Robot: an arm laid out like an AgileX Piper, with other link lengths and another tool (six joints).
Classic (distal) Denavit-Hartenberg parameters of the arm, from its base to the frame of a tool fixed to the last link. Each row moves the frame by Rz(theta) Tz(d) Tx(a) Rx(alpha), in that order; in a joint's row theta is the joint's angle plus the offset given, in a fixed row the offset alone. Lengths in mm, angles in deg.
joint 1: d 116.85; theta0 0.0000; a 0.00; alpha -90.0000
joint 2: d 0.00; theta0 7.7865; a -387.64; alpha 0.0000
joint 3: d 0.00; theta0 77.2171; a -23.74; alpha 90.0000
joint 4: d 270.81; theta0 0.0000; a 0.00; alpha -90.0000
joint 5: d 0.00; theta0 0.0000; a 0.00; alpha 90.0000
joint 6: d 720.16; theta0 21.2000; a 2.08; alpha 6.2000
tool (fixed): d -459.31; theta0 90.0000; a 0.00; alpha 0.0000
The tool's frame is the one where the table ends.
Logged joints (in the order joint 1, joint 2, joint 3, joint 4, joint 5, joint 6), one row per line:
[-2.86, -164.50, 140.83, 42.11, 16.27, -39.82]
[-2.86, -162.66, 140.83, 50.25, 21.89, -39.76]
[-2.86, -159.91, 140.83, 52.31, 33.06, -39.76]
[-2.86, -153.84, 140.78, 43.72, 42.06, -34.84]
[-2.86, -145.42, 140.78, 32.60, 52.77, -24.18]
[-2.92, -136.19, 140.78, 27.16, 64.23, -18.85]
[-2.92, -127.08, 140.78, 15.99, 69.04, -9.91]
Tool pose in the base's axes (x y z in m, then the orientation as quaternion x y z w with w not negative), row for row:
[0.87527, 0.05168, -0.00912, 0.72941, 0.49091, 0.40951, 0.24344]
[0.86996, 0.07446, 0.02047, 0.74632, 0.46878, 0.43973, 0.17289]
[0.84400, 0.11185, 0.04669, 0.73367, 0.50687, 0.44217, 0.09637]
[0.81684, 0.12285, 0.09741, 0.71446, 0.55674, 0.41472, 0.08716]
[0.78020, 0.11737, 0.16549, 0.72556, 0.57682, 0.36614, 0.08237]
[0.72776, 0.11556, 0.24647, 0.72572, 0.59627, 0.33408, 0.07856]
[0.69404, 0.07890, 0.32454, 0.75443, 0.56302, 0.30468, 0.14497]
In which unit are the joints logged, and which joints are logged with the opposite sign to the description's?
The joints are logged in degrees. Opposite sign: joint 2, joint 3.
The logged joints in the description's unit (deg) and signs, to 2 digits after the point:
[-2.86, 164.50, -140.83, 42.11, 16.27, -39.82]
[-2.86, 162.66, -140.83, 50.25, 21.89, -39.76]
[-2.86, 159.91, -140.83, 52.31, 33.06, -39.76]
[-2.86, 153.84, -140.78, 43.72, 42.06, -34.84]
[-2.86, 145.42, -140.78, 32.60, 52.77, -24.18]
[-2.92, 136.19, -140.78, 27.16, 64.23, -18.85]
[-2.92, 127.08, -140.78, 15.99, 69.04, -9.91]

